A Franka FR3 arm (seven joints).
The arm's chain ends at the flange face. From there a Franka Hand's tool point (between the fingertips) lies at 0.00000 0.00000 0.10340 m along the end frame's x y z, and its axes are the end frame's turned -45 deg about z.
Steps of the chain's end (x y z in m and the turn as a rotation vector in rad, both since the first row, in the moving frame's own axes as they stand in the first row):
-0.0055 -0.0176 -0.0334 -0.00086 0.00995 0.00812
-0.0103 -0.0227 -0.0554 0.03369 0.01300 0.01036
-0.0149 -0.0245 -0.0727 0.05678 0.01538 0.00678
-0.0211 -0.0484 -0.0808 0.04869 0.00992 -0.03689
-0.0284 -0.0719 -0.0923 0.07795 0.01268 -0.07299
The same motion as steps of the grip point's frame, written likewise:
0.0092 -0.0155 -0.0334 -0.00764 0.00643 0.00812
0.0122 -0.0248 -0.0555 0.01463 0.03301 0.01036
0.0121 -0.0309 -0.0729 0.02927 0.05102 0.00678
0.0235 -0.0521 -0.0809 0.02741 0.04144 -0.03689
0.0372 -0.0759 -0.0926 0.04615 0.06409 -0.07299

